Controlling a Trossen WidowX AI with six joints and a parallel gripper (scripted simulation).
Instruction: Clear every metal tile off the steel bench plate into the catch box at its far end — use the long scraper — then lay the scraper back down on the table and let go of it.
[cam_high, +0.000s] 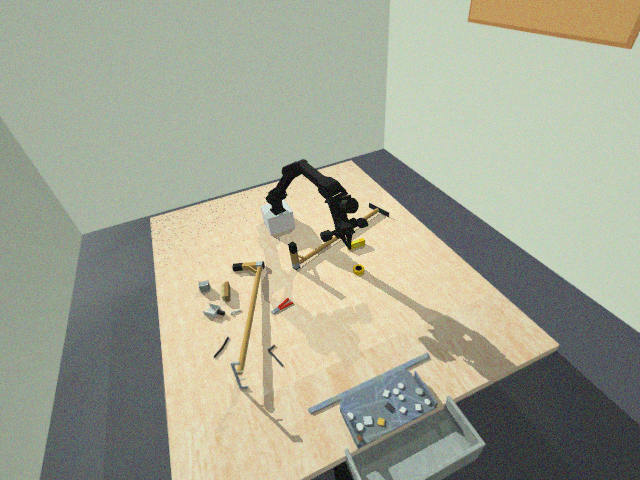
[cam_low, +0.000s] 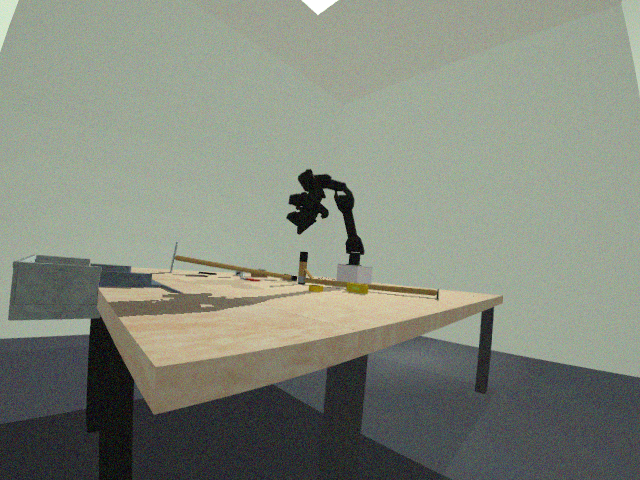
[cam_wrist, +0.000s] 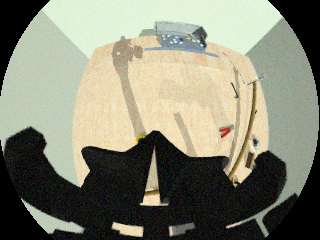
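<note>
The yellow spirit level lies 17 cm behind my gripper tip, 16 cm to the left of it and 17 cm below it. The rest, counted from my gripper tip: long scraper (27 cm behind, 13 cm to the left, 13 cm below); then yellow tape roll (4 cm behind, 7 cm to the left, 19 cm below); then long wooden-handled tool (12 cm behind, 46 cm to the right, 16 cm below).
</note>
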